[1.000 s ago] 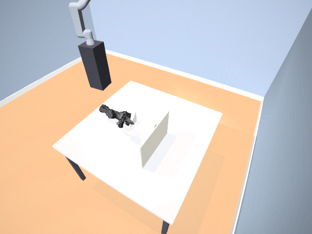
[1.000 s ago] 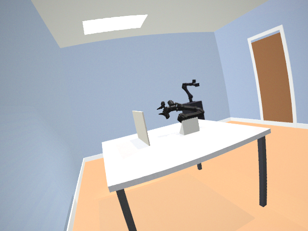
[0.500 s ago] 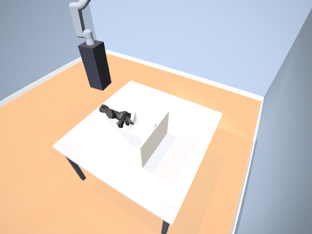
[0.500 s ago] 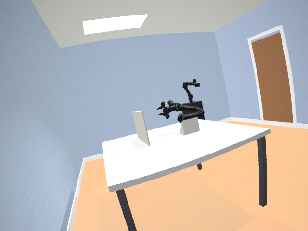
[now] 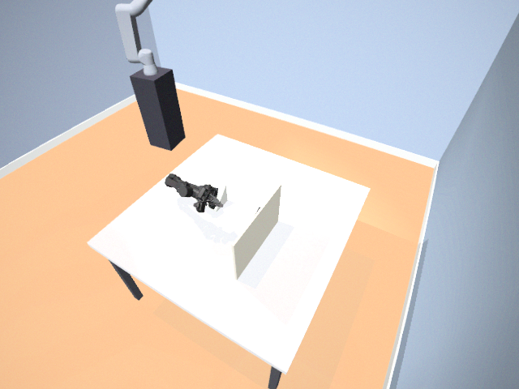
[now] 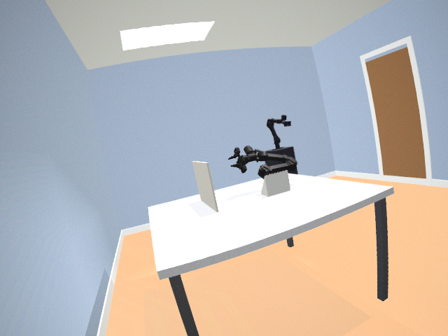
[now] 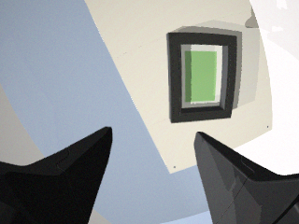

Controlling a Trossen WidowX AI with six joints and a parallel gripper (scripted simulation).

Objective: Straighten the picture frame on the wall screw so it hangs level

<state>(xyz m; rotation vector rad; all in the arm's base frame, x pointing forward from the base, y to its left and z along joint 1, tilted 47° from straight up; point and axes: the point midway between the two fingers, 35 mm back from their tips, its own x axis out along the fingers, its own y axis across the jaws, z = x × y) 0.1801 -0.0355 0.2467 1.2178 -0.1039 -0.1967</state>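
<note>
The picture frame lies 200 mm ahead of my gripper tip, 10 mm to the left of it and 90 mm below it. From my gripper tip the other things lie so: cream wall panel 210 mm ahead, 10 mm to the right, 100 mm below.
</note>
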